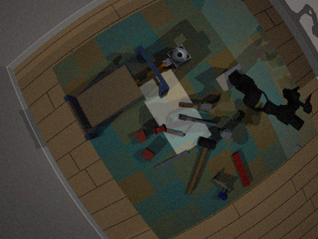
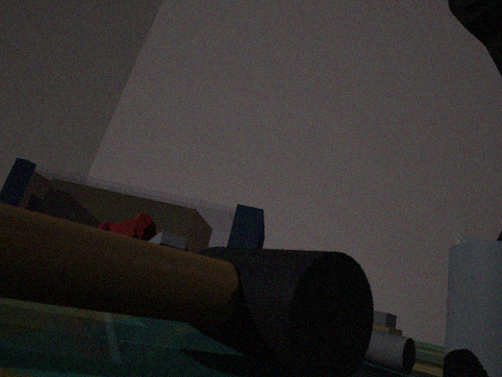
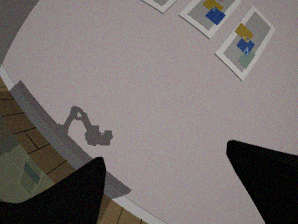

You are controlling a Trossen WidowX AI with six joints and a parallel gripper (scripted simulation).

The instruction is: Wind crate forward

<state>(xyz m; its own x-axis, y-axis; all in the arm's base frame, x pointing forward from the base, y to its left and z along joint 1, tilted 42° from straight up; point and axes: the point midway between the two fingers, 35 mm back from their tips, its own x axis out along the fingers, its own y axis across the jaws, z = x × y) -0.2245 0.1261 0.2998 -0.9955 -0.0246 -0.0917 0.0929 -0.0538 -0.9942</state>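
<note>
Now: the red-knobbed crank 690 mm ahead of my gripper tip, 280 mm to the right of it and 250 mm below it. Round my gripper tip: grey winch (570 mm to the right, 380 mm ahead, 250 mm below); blue-knobbed crank (650 mm ahead, 270 mm below, 170 mm to the left); red bar (500 mm ahead, 280 mm below, 180 mm to the left).
</note>
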